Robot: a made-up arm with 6 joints. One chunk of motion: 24 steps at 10 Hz.
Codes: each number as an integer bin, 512 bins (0 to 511) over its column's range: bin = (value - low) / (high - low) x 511, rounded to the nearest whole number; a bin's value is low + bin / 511 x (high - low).
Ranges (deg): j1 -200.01..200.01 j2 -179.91..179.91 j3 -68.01..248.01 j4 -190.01..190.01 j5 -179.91..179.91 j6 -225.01..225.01
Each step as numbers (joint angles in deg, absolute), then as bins.
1 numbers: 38.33 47.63 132.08 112.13 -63.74 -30.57
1 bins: 304 323 324 406 165 221
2 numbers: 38.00 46.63 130.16 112.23 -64.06 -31.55
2 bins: 304 322 320 406 165 220
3 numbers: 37.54 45.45 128.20 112.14 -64.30 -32.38
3 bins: 303 320 317 406 164 219
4 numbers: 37.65 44.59 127.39 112.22 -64.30 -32.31
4 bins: 304 319 316 406 164 219
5 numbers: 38.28 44.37 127.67 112.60 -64.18 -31.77
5 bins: 304 319 316 407 164 219
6 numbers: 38.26 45.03 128.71 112.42 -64.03 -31.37
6 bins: 304 319 318 407 165 220
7 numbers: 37.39 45.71 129.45 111.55 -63.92 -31.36
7 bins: 303 320 319 405 165 220
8 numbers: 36.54 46.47 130.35 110.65 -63.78 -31.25
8 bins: 302 321 321 404 165 220
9 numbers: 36.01 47.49 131.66 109.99 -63.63 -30.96
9 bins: 302 323 323 403 165 220
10 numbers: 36.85 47.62 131.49 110.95 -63.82 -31.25
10 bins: 303 323 323 405 165 220
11 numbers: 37.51 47.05 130.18 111.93 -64.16 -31.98
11 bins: 303 322 320 406 164 219
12 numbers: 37.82 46.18 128.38 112.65 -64.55 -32.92
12 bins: 304 321 318 407 164 218
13 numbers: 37.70 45.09 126.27 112.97 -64.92 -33.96
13 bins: 304 320 314 407 163 217
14 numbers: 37.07 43.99 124.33 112.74 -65.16 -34.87
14 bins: 303 318 311 407 163 216
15 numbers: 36.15 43.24 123.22 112.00 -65.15 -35.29
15 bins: 302 317 309 406 163 215
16 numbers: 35.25 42.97 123.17 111.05 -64.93 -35.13
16 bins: 301 317 309 405 163 216
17 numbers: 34.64 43.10 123.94 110.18 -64.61 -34.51
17 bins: 300 317 310 404 164 216
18 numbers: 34.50 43.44 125.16 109.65 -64.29 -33.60
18 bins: 300 317 312 403 164 217
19 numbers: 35.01 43.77 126.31 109.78 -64.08 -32.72
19 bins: 300 318 314 403 164 218
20 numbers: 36.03 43.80 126.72 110.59 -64.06 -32.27
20 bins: 302 318 315 404 165 219
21 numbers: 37.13 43.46 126.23 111.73 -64.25 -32.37
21 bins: 303 317 314 406 164 219
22 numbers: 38.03 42.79 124.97 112.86 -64.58 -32.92
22 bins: 304 316 312 407 164 218
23 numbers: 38.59 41.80 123.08 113.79 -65.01 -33.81
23 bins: 305 315 309 409 163 217
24 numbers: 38.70 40.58 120.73 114.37 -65.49 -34.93
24 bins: 305 313 305 409 162 216
